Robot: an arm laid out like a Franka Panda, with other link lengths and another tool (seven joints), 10 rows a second.
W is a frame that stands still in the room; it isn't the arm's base.
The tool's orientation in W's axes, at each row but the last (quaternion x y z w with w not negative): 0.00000, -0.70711, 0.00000, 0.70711; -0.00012, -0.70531, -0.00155, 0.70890; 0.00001, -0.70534, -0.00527, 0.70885; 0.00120, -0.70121, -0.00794, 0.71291
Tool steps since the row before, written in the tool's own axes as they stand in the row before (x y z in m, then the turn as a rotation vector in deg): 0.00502, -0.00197, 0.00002, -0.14, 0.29, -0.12; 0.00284, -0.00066, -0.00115, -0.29, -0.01, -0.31; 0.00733, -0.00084, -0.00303, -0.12, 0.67, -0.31; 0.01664, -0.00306, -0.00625, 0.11, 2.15, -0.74
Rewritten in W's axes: -0.00002, -0.00197, 0.00502, 0.12, 0.29, -0.14; 0.00116, -0.00067, 0.00283, 0.31, -0.01, -0.29; 0.00306, -0.00092, 0.00731, 0.31, 0.67, -0.12; 0.00649, -0.00333, 0.01649, 0.76, 2.14, 0.13
